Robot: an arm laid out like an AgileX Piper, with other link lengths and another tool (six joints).
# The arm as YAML. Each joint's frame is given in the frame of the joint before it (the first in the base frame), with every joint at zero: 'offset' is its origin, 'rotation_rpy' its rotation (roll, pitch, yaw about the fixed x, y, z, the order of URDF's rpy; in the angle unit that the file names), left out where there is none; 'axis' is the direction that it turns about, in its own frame. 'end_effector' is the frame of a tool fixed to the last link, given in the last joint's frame.
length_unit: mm
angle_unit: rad
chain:
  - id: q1
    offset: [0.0, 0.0, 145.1]
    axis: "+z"
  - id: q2
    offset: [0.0, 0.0, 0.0]
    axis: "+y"
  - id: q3
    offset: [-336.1, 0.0, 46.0]
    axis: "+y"
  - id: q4
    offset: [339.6, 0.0, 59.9]
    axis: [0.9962, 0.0, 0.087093]
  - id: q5
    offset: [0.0, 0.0, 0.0]
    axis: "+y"
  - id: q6
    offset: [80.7, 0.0, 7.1]
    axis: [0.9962, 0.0, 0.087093]
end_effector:
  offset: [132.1, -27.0, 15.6]
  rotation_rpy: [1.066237, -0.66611, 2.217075]
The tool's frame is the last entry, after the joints.
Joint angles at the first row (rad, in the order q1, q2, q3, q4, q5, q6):
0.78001, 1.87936, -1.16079, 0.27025, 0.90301, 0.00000
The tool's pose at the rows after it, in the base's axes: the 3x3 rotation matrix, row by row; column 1 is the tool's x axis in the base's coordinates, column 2 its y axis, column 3 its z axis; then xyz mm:
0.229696 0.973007 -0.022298; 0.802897 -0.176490 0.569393; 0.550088 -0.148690 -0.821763; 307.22 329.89 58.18
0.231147 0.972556 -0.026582; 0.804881 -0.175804 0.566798; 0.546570 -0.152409 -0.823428; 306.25 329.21 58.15
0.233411 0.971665 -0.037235; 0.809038 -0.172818 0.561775; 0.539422 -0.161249 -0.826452; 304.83 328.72 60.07
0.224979 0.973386 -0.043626; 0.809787 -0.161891 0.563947; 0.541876 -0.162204 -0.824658; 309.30 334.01 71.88
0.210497 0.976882 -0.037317; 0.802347 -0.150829 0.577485; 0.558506 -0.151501 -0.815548; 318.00 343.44 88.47
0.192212 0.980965 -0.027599; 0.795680 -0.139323 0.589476; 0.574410 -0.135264 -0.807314; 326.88 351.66 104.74
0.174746 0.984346 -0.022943; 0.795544 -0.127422 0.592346; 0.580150 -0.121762 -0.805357; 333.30 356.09 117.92
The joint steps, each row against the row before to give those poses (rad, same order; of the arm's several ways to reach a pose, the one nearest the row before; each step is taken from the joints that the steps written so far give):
0.00000, 0.00001, -0.00001, 0.00003, 0.00814, 0.00000
0.00000, -0.00002, 0.00001, 0.00000, 0.00551, 0.00000
-0.00001, 0.00001, -0.00658, 0.00000, 0.01865, -0.00001
0.00001, 0.00001, -0.03923, -0.00399, 0.03869, 0.00001
0.00000, 0.00001, -0.05329, -0.00253, 0.03278, 0.00000
0.00001, -0.00002, -0.05081, -0.00678, 0.02772, 0.00000
-0.00002, 0.00001, -0.04083, -0.01166, 0.02883, -0.00001

